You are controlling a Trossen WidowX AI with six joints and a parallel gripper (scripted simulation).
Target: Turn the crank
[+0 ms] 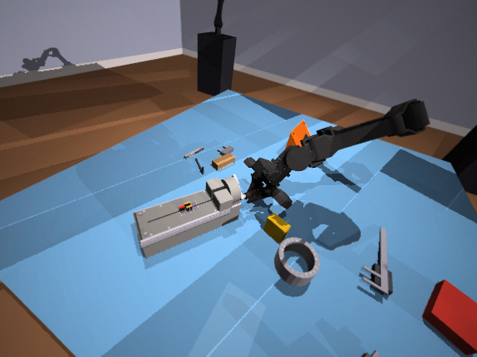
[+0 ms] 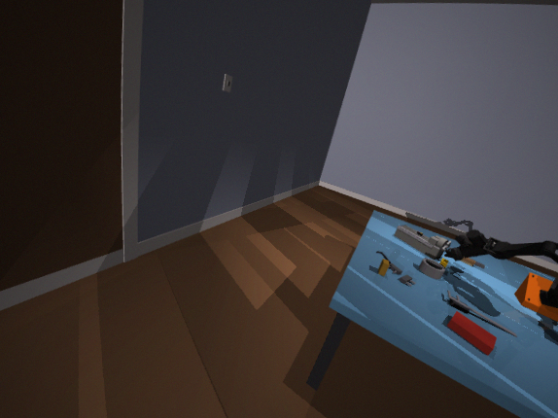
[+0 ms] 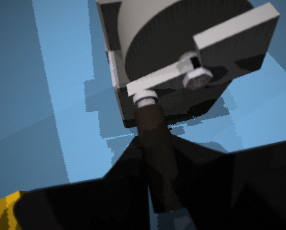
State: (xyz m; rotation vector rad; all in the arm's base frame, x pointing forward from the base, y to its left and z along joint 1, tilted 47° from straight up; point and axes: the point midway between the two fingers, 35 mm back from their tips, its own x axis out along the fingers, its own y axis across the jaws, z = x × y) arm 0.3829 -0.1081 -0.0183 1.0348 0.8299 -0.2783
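My gripper tip is 11 cm to the right of the yellow block, 3 cm short of it and 2 cm above it. From my gripper tip the other things lie so: dark crank handle: 3 cm above, 1 cm to the left, 1 cm behind; red pointer: 14 cm ahead, 13 cm to the right, 3 cm above; brown block: 16 cm to the right, 16 cm behind, 4 cm below.
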